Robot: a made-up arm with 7 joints. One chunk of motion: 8 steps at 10 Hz.
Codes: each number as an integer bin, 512 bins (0 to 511) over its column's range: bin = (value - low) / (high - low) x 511, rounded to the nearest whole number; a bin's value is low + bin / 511 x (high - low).
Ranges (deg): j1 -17..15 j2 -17..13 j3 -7..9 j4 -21..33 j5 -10..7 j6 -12..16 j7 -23..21
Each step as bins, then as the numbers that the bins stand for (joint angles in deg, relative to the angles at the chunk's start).
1 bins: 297 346 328 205 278 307 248
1 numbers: 1.60 3.31 3.27 0.66 -0.75 4.82 -1.65
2 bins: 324 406 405 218 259 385 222
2 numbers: 3.29 6.84 5.68 2.04 -1.38 9.10 -3.88
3 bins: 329 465 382 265 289 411 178
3 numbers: 3.60 10.30 4.96 7.00 -0.39 10.52 -7.67
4 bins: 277 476 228 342 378 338 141
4 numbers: 0.35 10.95 0.14 15.14 2.58 6.52 -10.86
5 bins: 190 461 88 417 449 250 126
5 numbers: -5.10 10.06 -4.24 23.07 4.94 1.70 -12.15
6 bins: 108 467 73 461 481 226 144
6 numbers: -10.24 10.42 -4.71 27.72 6.00 0.38 -10.60
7 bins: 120 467 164 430 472 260 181
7 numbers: -9.49 10.42 -1.86 24.44 5.70 2.25 -7.41
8 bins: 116 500 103 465 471 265 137
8 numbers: -9.74 12.35 -3.77 28.14 5.67 2.52 -11.20
